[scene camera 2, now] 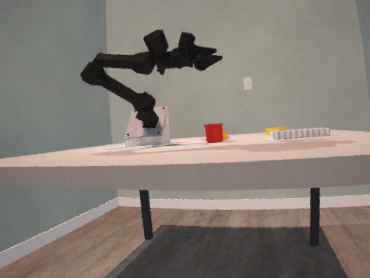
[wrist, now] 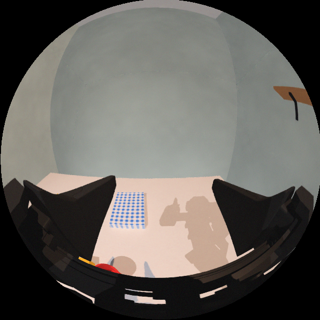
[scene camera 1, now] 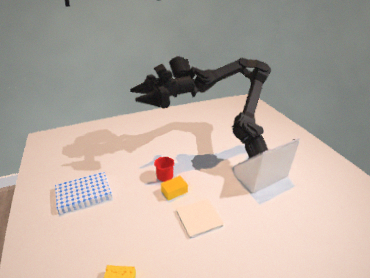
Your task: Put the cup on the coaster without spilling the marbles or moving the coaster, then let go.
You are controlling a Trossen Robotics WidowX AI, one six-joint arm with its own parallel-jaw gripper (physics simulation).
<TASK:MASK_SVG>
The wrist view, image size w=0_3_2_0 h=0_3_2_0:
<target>my gripper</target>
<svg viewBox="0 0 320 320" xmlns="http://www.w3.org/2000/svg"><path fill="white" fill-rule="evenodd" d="M3 187L12 221L22 241L37 262L54 279L95 298L92 303L90 298L65 287L100 308L148 319L174 319L204 314L249 294L265 282L289 257L313 212L313 195L302 185L295 193L295 186L291 186L273 196L264 196L214 179L211 189L231 236L236 256L251 248L254 250L230 263L201 273L176 277L140 277L104 270L78 259L82 257L91 261L115 191L114 175L59 194L50 193L28 180L23 180L22 185L16 178ZM124 297L128 294L157 300L165 299L165 304L137 303ZM227 286L215 291L215 294L203 298L199 296L199 294L224 285Z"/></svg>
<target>blue-and-white checked block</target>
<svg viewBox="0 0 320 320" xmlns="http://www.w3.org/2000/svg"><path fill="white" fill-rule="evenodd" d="M117 192L109 221L111 228L145 229L144 192Z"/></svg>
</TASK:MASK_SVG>
